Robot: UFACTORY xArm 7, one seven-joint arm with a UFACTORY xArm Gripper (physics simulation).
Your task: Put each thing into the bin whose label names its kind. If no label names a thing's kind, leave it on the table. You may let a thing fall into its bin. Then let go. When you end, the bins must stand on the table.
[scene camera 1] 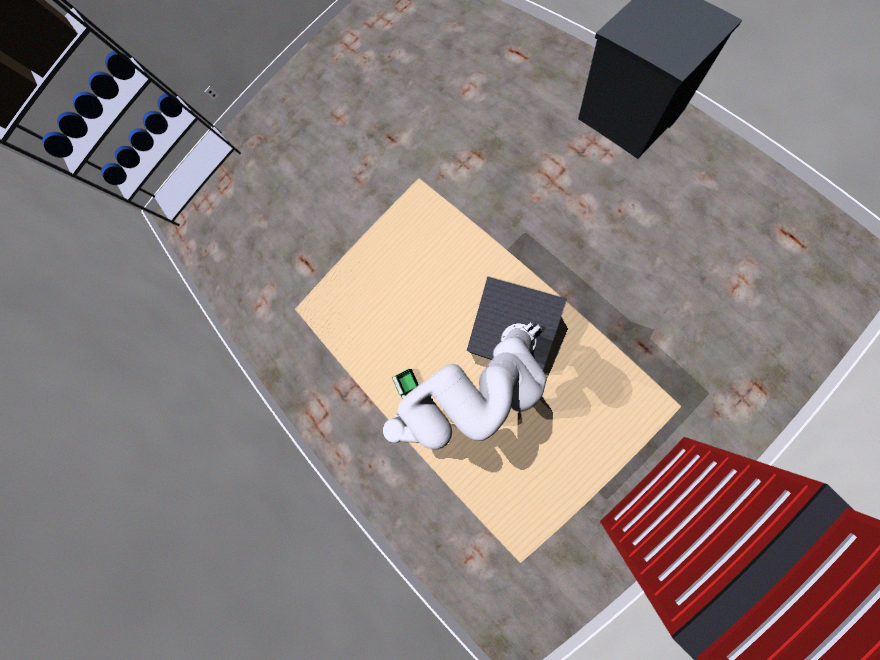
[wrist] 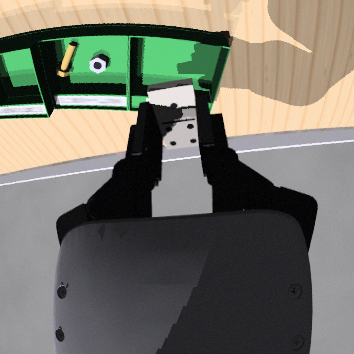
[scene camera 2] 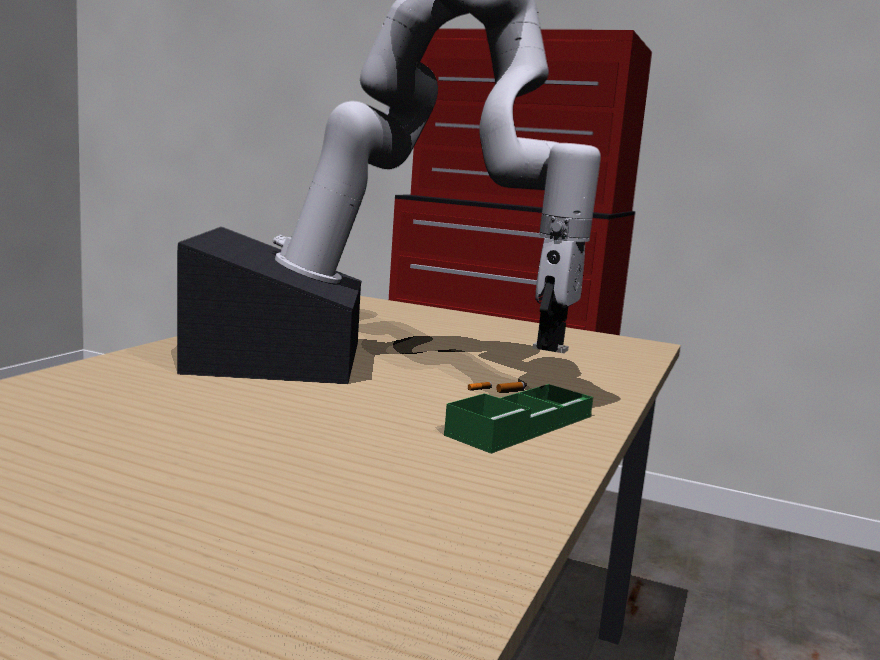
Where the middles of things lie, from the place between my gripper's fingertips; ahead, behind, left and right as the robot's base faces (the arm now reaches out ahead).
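Labels:
Green three-part bin tray (scene camera 2: 489, 423): 8 cm below my hand and 9 cm to the right of it.

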